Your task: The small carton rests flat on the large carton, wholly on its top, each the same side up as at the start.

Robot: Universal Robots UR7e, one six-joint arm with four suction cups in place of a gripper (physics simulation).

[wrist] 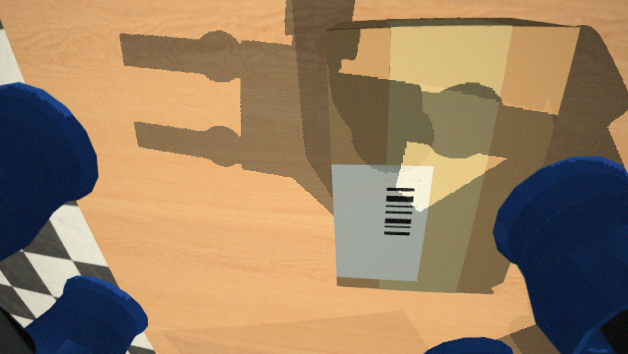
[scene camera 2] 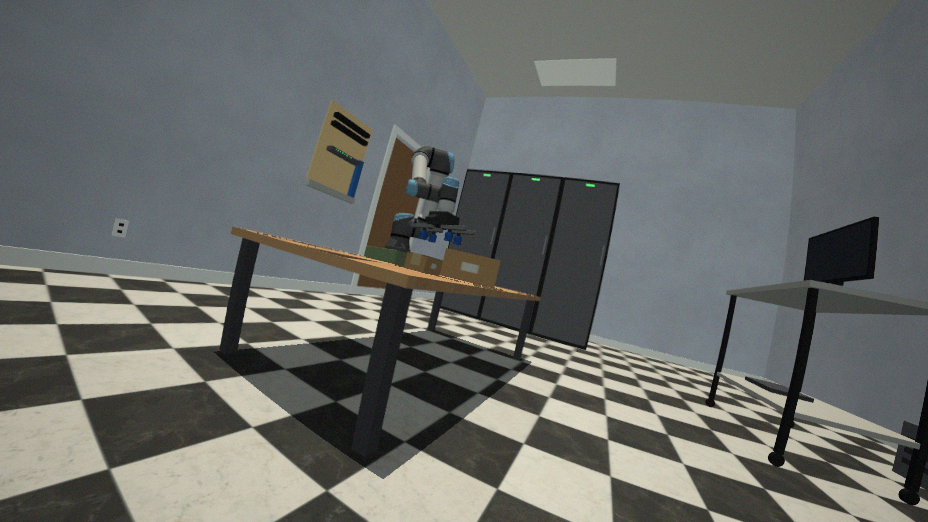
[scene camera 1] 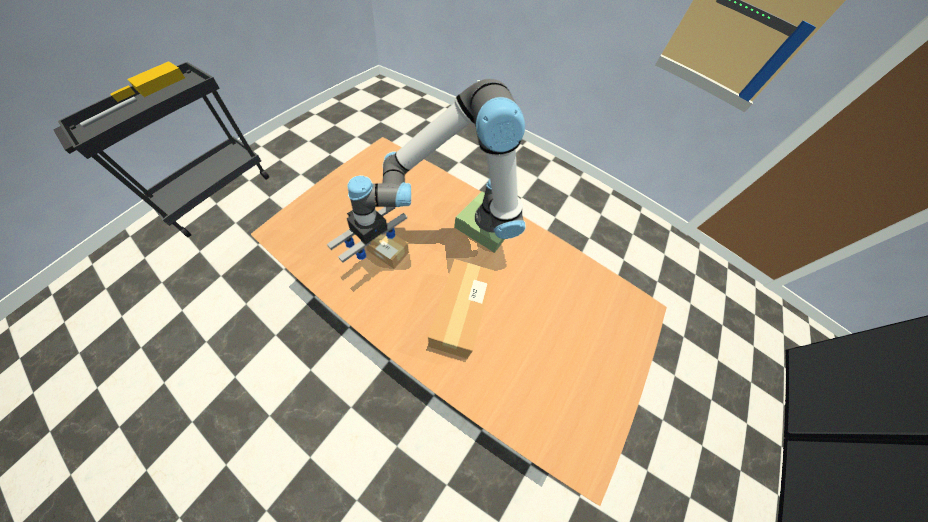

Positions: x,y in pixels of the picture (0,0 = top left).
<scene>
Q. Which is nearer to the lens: the large carton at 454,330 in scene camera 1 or the small carton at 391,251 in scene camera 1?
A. The large carton.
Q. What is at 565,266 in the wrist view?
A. My suction head.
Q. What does the large carton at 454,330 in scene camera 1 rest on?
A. The table.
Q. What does the small carton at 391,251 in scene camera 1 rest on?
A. The table.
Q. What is my suction head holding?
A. Nothing.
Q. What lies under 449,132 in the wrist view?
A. A small carton.
</scene>
